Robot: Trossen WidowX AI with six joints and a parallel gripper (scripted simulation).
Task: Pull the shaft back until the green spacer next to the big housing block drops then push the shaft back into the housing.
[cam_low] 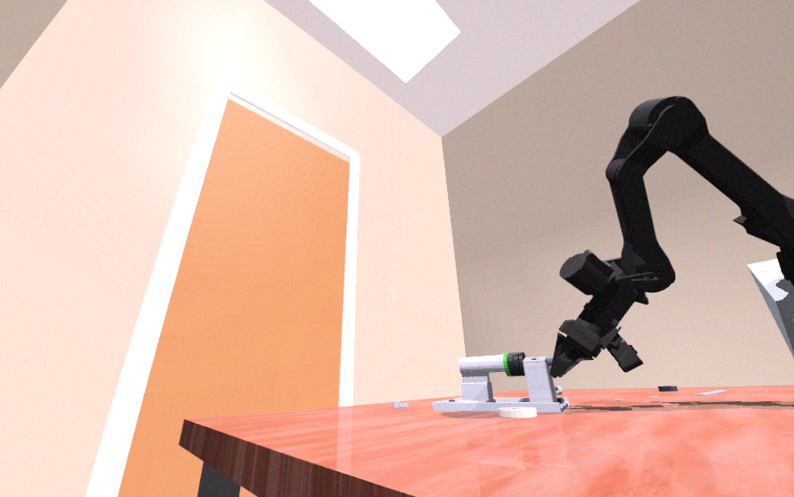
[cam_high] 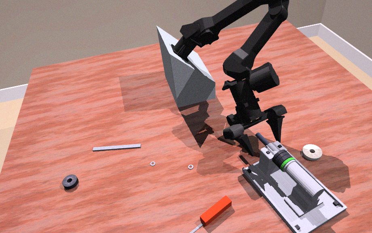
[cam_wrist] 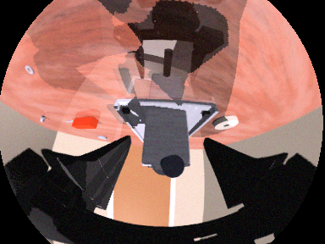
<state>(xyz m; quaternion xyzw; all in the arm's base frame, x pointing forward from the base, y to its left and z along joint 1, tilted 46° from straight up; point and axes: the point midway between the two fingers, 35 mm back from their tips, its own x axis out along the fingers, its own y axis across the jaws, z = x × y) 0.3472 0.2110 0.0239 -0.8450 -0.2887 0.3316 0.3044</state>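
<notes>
The dark shaft is 3 cm ahead of my gripper tip, 1 cm to the left of it and 3 cm above it. The rest, counted from my gripper tip: green spacer: 8 cm ahead, 2 cm to the left, 3 cm above; then black spacer: 7 cm ahead, 2 cm to the left, 3 cm above; then red-handled tool: 14 cm ahead, 22 cm to the right, 5 cm below.
</notes>
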